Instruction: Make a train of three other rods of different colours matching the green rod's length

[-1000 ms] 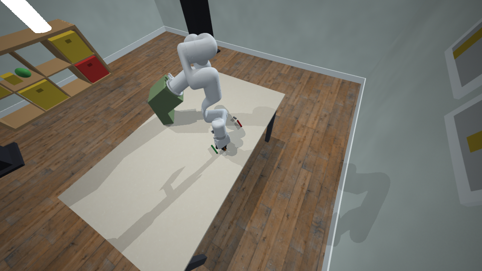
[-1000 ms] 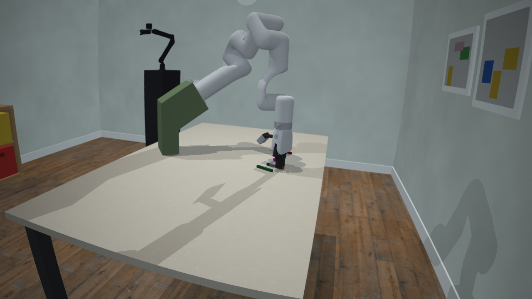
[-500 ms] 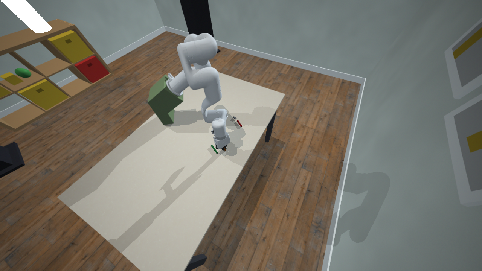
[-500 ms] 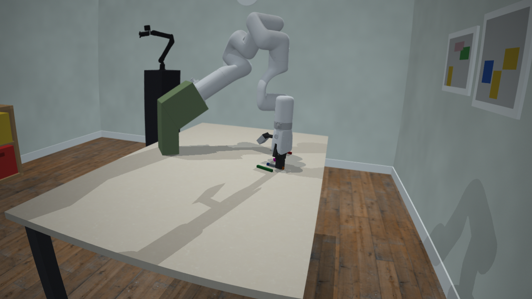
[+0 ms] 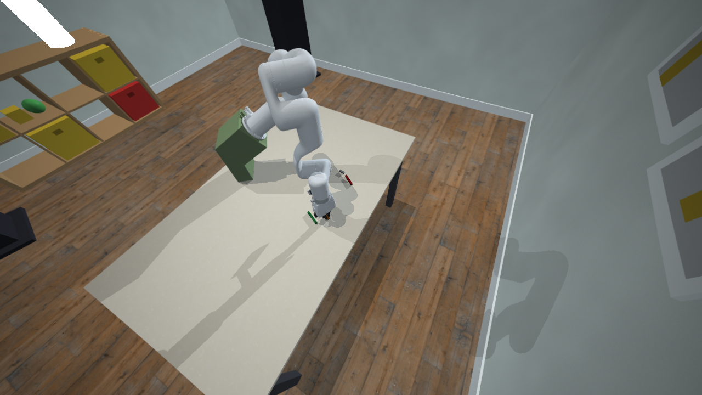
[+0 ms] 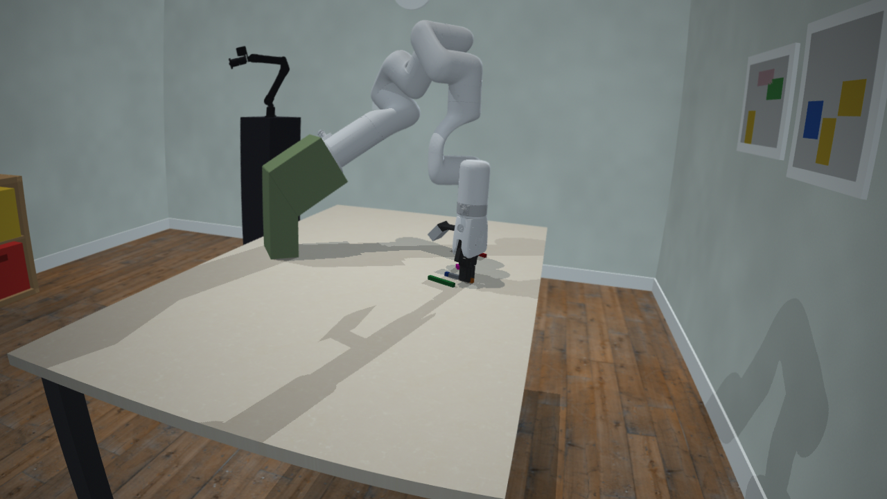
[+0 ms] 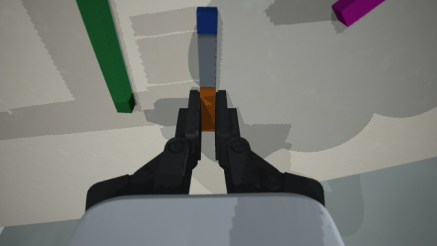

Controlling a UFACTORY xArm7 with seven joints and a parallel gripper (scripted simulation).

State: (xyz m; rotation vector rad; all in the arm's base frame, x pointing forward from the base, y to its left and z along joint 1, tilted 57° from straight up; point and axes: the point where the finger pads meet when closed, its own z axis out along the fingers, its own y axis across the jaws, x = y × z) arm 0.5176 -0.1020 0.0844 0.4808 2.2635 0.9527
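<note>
Right now the orange rod is 2 cm below my hand. Also, from my hand: magenta rod (6 cm behind, 8 cm to the left, 2 cm below); green rod (5 cm behind, 5 cm to the right, 2 cm below); blue rod (6 cm behind, 1 cm to the left, 2 cm below).
</note>
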